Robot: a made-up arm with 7 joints.
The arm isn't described. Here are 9 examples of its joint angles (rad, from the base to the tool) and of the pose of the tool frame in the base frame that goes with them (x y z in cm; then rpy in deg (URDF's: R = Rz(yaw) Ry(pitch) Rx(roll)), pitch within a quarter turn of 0, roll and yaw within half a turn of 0).
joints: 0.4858 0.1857 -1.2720 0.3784 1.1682 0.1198 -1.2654
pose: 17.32 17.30 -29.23 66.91 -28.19 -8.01
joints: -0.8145 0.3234 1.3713 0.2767 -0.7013 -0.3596 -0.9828
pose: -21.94 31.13 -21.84 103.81 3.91 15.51
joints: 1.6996 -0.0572 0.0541 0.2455 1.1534 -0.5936 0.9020
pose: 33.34 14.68 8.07 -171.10 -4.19 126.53
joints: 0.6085 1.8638 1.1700 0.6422 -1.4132 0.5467 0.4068
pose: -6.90 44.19 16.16 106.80 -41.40 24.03
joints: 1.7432 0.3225 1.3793 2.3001 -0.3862 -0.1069 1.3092
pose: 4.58 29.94 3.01 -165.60 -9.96 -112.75
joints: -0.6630 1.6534 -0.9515 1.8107 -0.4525 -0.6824 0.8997
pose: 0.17 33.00 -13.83 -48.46 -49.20 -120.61
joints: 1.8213 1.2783 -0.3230 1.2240 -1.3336 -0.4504 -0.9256
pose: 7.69 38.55 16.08 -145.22 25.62 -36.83
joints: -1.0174 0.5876 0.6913 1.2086 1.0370 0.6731 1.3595
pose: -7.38 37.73 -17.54 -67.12 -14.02 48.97
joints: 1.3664 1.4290 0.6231 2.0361 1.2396 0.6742 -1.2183
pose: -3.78 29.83 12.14 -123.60 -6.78 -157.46
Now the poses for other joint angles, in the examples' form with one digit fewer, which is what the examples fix.
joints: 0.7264 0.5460 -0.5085 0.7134 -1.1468 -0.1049 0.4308
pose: 25.8 28.3 -15.8 49.7 16.5 -93.4
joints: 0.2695 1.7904 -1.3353 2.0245 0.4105 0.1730 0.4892
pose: 5.9 31.6 -9.1 -6.1 -12.0 -73.3
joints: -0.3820 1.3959 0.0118 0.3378 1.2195 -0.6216 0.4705
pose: 2.5 49.7 -7.3 83.9 -51.1 -52.8
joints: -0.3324 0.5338 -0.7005 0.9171 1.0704 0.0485 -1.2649
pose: -0.5 24.2 -30.1 61.0 -13.8 12.8
